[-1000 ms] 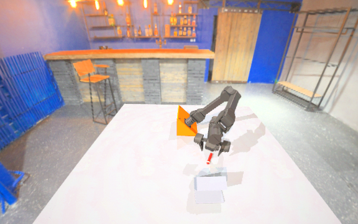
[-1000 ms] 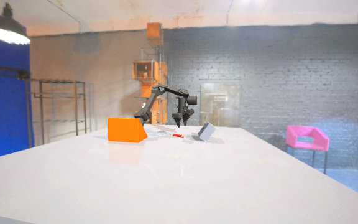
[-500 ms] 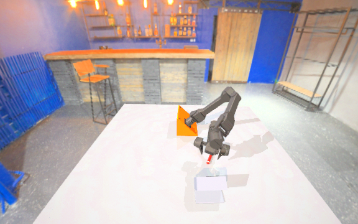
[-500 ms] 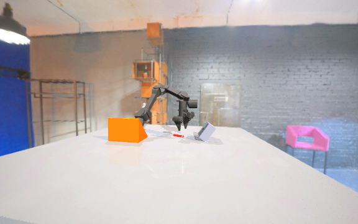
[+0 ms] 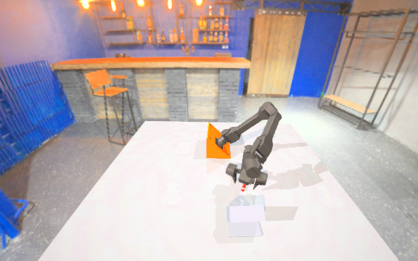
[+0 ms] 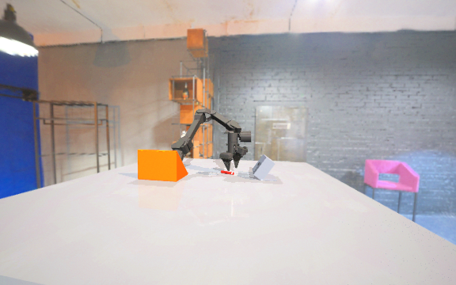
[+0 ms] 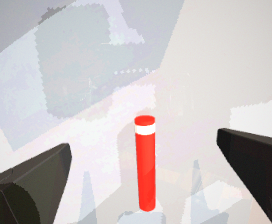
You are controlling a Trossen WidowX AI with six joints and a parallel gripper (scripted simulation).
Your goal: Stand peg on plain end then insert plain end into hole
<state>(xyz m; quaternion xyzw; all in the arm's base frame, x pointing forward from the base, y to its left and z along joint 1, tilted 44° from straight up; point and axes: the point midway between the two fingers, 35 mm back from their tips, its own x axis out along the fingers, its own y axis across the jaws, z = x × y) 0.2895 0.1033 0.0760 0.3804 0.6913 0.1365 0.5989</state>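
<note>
The red peg lies 20 mm below my gripper tip and 20 mm behind it. The rest, counted from my gripper tip: grey sloped panel (170 mm ahead, 30 mm above, 20 mm to the right).
</note>
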